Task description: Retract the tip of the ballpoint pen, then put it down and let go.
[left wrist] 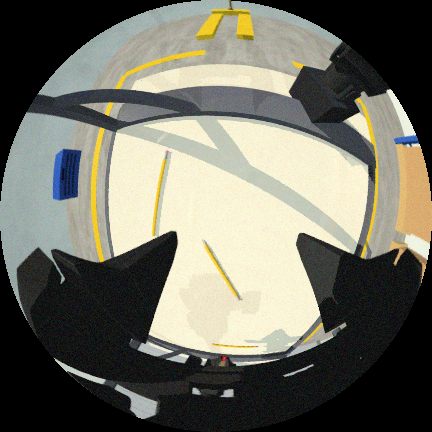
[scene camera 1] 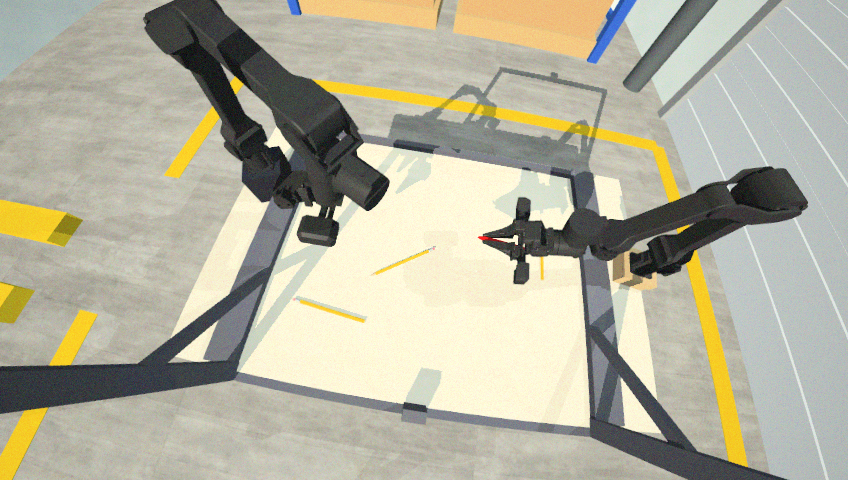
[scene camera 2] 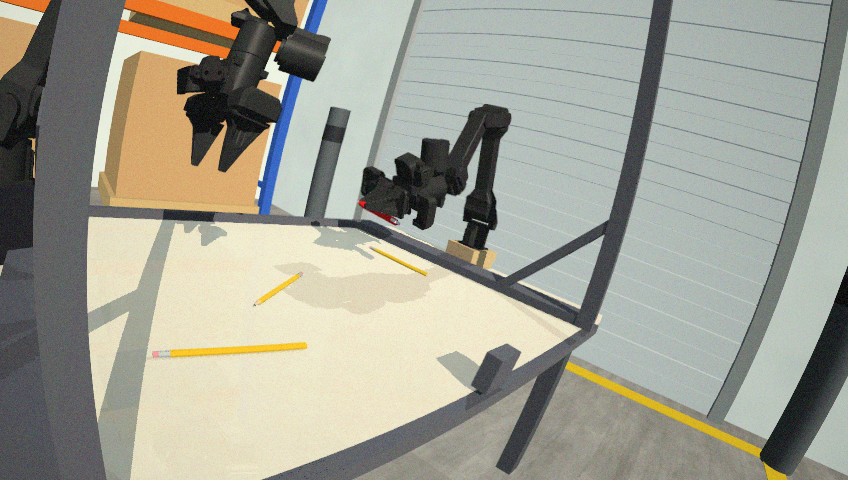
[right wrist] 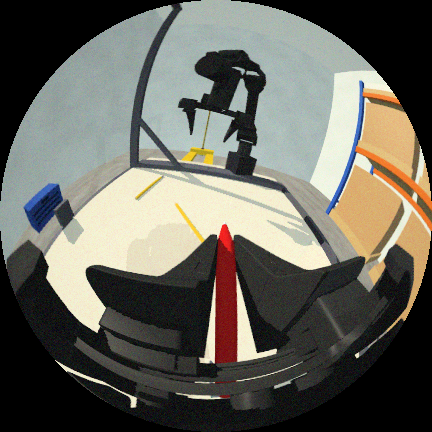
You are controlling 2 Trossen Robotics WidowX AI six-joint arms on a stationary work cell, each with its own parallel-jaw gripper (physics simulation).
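Pixels of known places: left gripper, fingertip midpoint: (left wrist: pixel 240 238) (scene camera 1: pixel 331 220) (scene camera 2: pixel 206 168) (right wrist: pixel 207 137); right gripper, fingertip midpoint: (left wrist: pixel 224 357) (scene camera 1: pixel 482 238) (scene camera 2: pixel 362 204) (right wrist: pixel 224 240); left arm's base, origin of the base link: (left wrist: pixel 334 87) (scene camera 1: pixel 260 162) (scene camera 2: pixel 3 180) (right wrist: pixel 242 154); right arm's base, origin of the base link: (scene camera 1: pixel 640 265) (scene camera 2: pixel 473 246).
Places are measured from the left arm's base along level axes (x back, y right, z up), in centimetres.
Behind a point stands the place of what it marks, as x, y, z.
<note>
The red ballpoint pen (scene camera 1: pixel 499 240) {-52.9, 37.9, 2.6} (scene camera 2: pixel 379 212) (right wrist: pixel 226 300) {-52.7, 38.2, 2.7} lies lengthwise between the fingers of my right gripper (scene camera 1: pixel 489 238) {-48.9, 36.6, 3.1} (right wrist: pixel 224 240) {-48.9, 36.6, 3.1}, which is shut on it and holds it above the table (scene camera 1: pixel 476 356) {-42.4, 60.8, -10.6} (scene camera 2: pixel 357 404) {-12.0, 55.5, -10.6}. The pen's tapered red end sticks out just past the fingertips. In scene camera 2 its other end, small and light-coloured, shows below the gripper. Whether the writing point is out cannot be told. My left gripper (scene camera 2: pixel 208 167) {-17.5, 26.2, 6.8} (left wrist: pixel 240 238) {-17.5, 26.2, 6.8} (right wrist: pixel 207 137) {-17.5, 26.2, 6.8} is open and empty, high above the table at the left; its fingertips are hidden in scene camera 1.
Three yellow pencils lie on the table: one near the middle (scene camera 1: pixel 404 260) {-31.6, 32.9, -10.0} (scene camera 2: pixel 278 289) {-29.8, 33.6, -10.1} (left wrist: pixel 222 270) {-30.1, 32.9, -10.1}, one at front left (scene camera 1: pixel 331 309) {-11.1, 40.8, -10.0} (scene camera 2: pixel 238 349) {-10.5, 41.2, -10.0} (left wrist: pixel 159 200) {-11.6, 41.1, -10.1}, one at the right (scene camera 1: pixel 542 267) {-68.2, 44.6, -9.9} (scene camera 2: pixel 398 261) {-70.1, 39.8, -10.3}, partly beneath my right arm in scene camera 1. A dark block (scene camera 2: pixel 495 368) {-22.3, 67.2, -6.3} stands at the front edge.
</note>
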